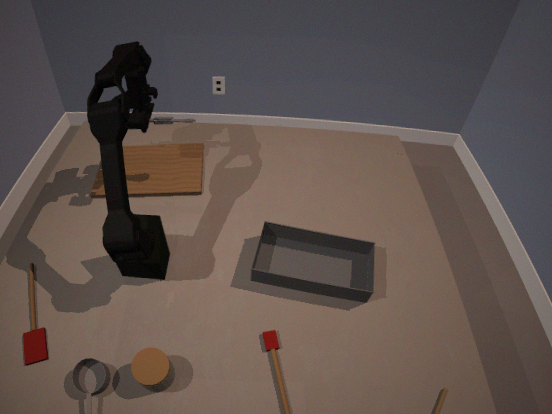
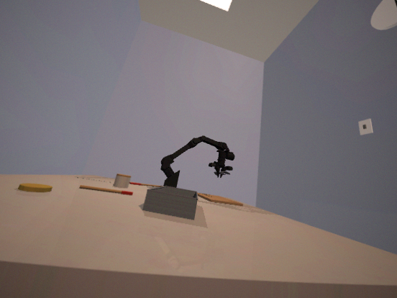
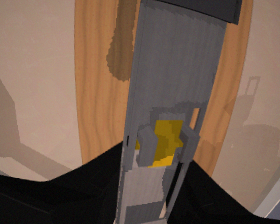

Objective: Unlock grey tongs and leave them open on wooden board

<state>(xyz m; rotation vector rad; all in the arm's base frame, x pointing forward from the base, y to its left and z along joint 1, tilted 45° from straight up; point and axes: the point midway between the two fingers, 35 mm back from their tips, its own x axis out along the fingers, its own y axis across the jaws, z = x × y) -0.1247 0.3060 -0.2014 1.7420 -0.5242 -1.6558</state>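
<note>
Now: the yellow lock piece 30 mm behind my gripper tip and 40 mm above it. Also, from my gripper tip: grey roasting tin: 540 mm ahead, 290 mm to the right, 130 mm below; then wooden board: 10 mm behind, 160 mm below.
</note>
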